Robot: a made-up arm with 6 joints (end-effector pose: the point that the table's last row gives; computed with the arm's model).
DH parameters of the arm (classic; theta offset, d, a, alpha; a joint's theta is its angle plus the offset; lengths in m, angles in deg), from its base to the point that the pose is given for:
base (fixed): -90 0.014 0.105 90
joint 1: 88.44 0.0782 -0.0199 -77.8
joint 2: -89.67 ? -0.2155 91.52
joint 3: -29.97 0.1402 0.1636 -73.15
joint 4: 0 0.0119 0.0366 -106.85
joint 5: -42.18 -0.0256 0.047 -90
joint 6: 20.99 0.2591 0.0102 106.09
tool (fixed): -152.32 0.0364 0 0
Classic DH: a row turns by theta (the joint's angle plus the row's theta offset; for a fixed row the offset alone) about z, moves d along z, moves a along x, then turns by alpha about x.
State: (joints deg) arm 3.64 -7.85 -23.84 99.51 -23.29 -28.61
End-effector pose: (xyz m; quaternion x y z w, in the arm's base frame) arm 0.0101 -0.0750 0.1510 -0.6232 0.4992 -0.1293 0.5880
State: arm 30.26 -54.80 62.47 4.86 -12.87 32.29
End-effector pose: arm -0.1371 -0.0003 -0.3406 -0.2962 -0.5693 -0.4488 0.6220
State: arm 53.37 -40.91 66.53 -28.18 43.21 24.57
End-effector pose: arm -0.0419 -0.2858 -0.1431 -0.5084 -0.7241 0.2005 0.4207
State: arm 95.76 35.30 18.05 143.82 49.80 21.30
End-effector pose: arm 0.0630 -0.1485 0.1271 -0.3393 0.6996 -0.6058 0.1688
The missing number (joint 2, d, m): 0.0777
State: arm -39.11 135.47 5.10 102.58 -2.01 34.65
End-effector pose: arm -0.0338 0.0261 -0.1206 0.2444 -0.5582 -0.7845 0.1146
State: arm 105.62 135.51 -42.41 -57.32 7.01 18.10
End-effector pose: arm -0.4744 -0.0507 0.3329 -0.4155 0.2550 -0.3227 0.8113
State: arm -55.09 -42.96 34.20 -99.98 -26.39 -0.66
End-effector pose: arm 0.2695 0.1350 -0.0819 0.3939 -0.7247 -0.5333 0.1875
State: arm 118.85 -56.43 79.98 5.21 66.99 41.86
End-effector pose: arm -0.0079 -0.2999 0.0390 -0.6067 -0.5238 0.5756 0.1618
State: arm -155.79 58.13 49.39 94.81 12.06 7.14
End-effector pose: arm 0.0127 -0.2008 0.0066 0.2479 0.2596 0.8584 0.3665
